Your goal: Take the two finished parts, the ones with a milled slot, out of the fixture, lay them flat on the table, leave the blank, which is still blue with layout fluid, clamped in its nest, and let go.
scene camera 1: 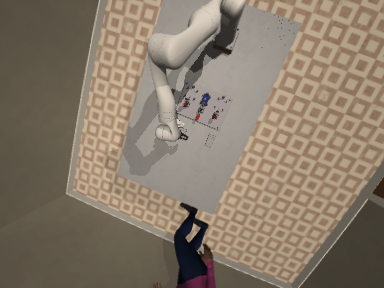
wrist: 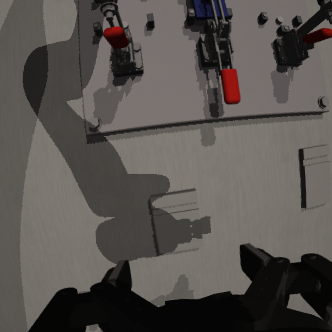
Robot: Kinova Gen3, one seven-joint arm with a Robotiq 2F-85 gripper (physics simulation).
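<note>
My gripper is open and empty, low over the table in front of the fixture plate. One grey finished part lies flat on the table just beyond the fingertips in the wrist view, apart from them and partly in the arm's shadow; its slot lines show. The other finished part lies flat farther right, cut off by the wrist view's edge. The blue blank sits in the middle nest, behind the toggle clamp with a red handle.
Toggle clamps with a left red handle and a right red handle stand either side of the middle one. Small bolts and pins stand on the plate. A person is beyond the table's near edge.
</note>
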